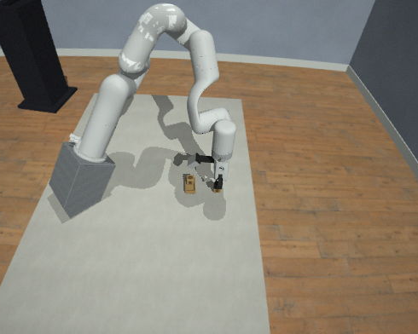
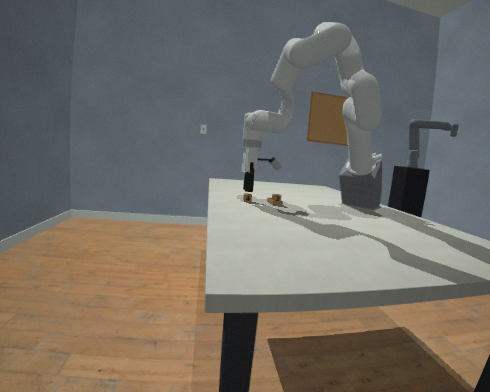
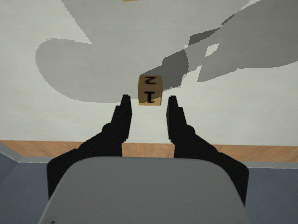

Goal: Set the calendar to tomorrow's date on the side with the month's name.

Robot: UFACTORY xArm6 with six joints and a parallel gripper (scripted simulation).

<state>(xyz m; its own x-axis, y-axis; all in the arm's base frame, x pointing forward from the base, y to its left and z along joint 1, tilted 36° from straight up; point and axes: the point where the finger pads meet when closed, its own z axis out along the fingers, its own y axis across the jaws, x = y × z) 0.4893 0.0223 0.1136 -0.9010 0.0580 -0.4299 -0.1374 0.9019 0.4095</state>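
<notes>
Right now the wooden digit cube is 5 cm below my hand. The rest, counted from my hand: wooden calendar tray: 11 cm behind, 5 cm below, 1 cm to the right.
</notes>
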